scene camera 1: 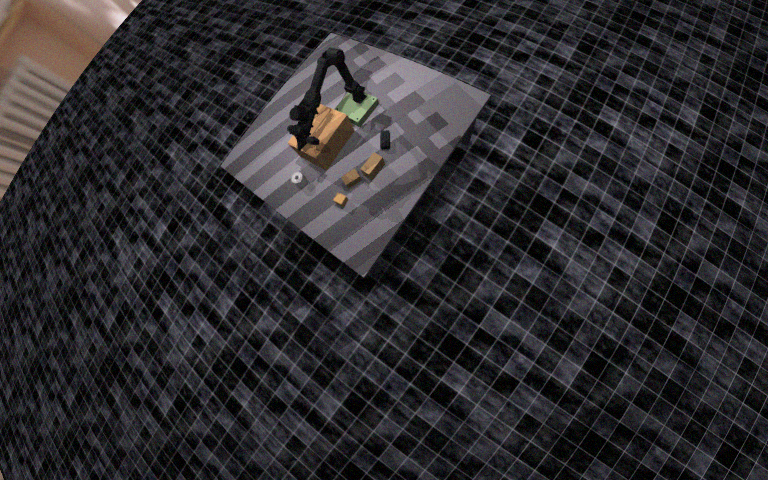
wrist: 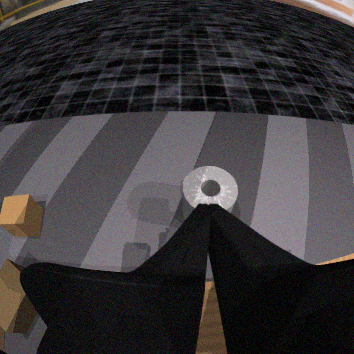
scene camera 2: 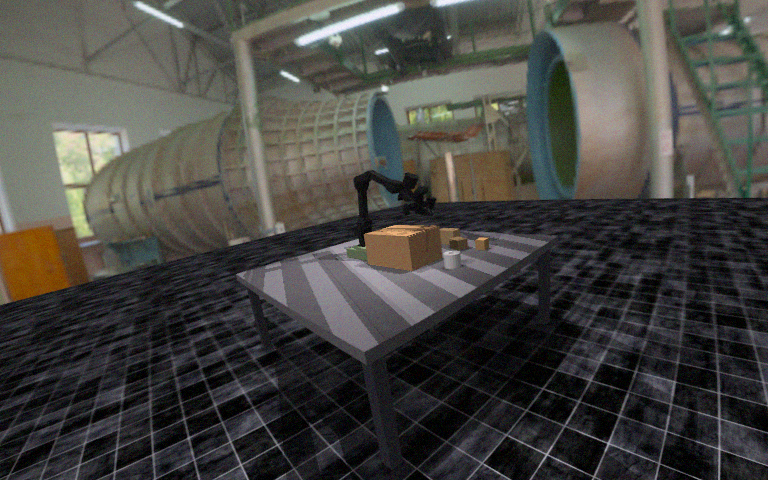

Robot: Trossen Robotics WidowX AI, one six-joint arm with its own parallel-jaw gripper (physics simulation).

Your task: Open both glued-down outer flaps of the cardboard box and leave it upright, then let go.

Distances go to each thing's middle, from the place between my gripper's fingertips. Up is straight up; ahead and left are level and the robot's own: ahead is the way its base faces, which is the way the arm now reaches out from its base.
Now: the white tape roll [wrist: 207, 184] 19 cm below my hand, 11 cm ahead of it and 2 cm to the right of it.
